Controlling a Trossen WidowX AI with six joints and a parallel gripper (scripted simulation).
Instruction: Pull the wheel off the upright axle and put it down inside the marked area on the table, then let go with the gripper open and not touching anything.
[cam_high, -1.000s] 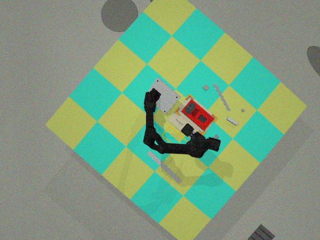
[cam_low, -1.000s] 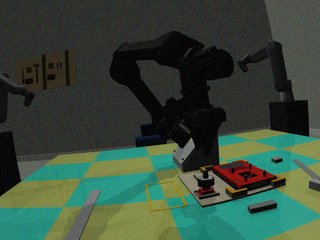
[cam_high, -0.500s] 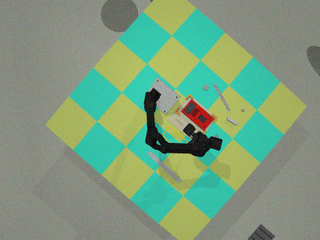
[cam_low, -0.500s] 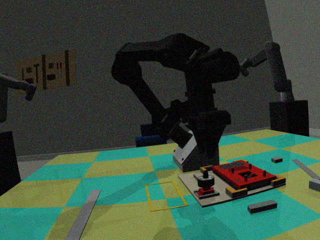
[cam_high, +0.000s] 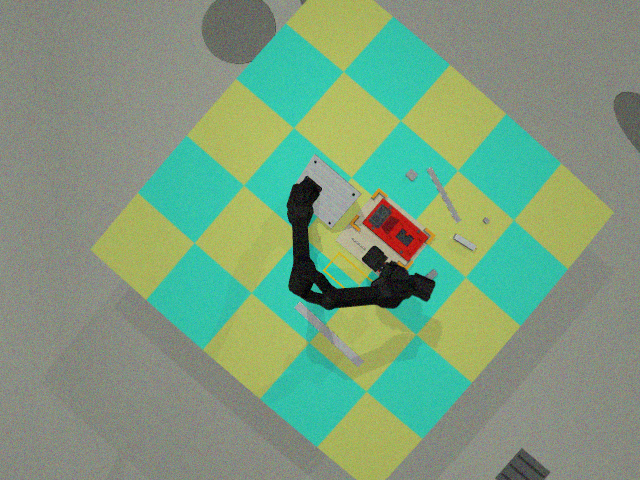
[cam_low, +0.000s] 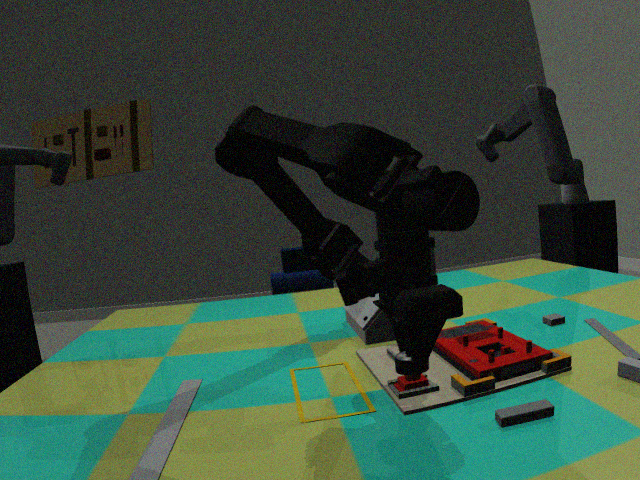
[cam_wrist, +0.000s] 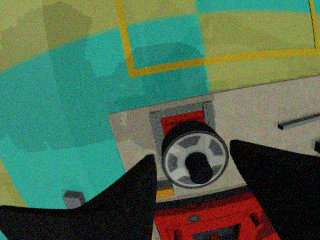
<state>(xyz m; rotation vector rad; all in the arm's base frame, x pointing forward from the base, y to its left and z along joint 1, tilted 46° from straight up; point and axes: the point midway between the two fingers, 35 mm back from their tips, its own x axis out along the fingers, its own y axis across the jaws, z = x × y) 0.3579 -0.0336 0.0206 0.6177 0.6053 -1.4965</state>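
My gripper tip is now right at the wheel. From my gripper tip the other things lie so: upright axle: right at my gripper tip; long grey strip: 29 cm to the right, 4 cm below.
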